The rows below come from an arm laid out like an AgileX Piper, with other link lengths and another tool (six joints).
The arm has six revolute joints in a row. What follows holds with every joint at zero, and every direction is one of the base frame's.
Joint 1 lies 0.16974 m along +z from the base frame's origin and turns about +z.
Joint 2 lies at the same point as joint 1 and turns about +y.
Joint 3 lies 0.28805 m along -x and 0.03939 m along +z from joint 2 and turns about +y.
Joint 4 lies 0.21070 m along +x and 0.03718 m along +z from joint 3 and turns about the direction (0.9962, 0, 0.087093).
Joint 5 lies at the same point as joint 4 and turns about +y.
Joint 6 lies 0.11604 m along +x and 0.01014 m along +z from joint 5 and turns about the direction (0.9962, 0, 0.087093).
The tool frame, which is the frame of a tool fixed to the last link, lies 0.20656 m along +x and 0.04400 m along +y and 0.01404 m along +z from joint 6; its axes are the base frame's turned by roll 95.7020, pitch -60.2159 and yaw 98.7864 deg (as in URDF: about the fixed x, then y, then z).
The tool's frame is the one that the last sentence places.
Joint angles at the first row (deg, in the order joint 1, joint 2, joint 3, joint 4, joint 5, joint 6):
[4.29, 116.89, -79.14, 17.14, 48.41, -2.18]
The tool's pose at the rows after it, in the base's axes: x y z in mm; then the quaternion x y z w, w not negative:
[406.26 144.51 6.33 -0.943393 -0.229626 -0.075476 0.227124]
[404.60 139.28 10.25 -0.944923 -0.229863 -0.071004 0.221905]
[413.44 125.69 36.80 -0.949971 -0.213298 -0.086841 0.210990]
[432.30 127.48 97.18 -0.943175 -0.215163 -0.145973 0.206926]
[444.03 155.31 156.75 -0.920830 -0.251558 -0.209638 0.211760]
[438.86 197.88 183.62 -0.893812 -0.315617 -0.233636 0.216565]
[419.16 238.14 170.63 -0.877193 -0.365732 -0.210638 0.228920]
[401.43 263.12 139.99 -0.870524 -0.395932 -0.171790 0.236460]
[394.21 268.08 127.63 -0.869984 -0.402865 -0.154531 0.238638]
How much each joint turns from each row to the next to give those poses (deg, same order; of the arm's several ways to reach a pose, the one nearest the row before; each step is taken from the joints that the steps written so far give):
[0.07, 0.46, -0.06, 0.00, -0.95, 0.00]
[-0.24, -0.49, -0.80, -1.29, 1.59, 0.80]
[-1.13, -2.97, -2.41, -2.14, 3.36, 3.21]
[-0.29, -6.27, -3.15, 0.26, 2.53, 1.35]
[2.33, -5.22, -2.62, 2.02, 0.00, -1.32]
[4.72, -1.43, -2.04, 1.21, -0.43, -3.10]
[4.93, 1.90, -0.28, 0.78, 0.11, -2.11]
[3.53, 3.71, 0.00, 0.06, 0.12, -1.13]
[0.84, 1.40, 0.00, -0.06, 0.44, -0.27]

